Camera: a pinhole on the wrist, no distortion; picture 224 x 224 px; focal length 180.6 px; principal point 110.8 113.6 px. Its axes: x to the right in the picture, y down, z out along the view. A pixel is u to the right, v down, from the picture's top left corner.
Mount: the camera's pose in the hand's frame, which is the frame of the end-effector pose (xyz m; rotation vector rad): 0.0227 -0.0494 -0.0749 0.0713 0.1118 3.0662
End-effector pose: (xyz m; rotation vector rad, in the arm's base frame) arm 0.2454 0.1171 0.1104 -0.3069 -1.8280 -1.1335
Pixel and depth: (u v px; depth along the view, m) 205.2 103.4 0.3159
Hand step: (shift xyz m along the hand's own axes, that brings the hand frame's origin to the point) -0.1251 0.0030 0.2457
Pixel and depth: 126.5 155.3 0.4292
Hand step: -0.0004 -0.1147 0.3617
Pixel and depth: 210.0 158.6 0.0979
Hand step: -0.0278 -0.0627 0.0268
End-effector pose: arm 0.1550 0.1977 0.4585 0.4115 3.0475 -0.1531
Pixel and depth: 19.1 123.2 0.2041
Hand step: 0.1352 -0.0534 0.1247
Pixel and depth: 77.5 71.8 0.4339
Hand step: 0.1308 0.0754 0.3464
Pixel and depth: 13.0 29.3 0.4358
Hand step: 0.2936 0.1664 0.3338
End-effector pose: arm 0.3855 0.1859 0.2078 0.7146 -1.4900 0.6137
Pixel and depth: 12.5 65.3 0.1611
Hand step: 0.1210 -0.0016 0.0786
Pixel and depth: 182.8 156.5 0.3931
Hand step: -0.1208 -0.1028 0.3305
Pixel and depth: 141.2 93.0 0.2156
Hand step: -0.0012 -0.0069 0.1397
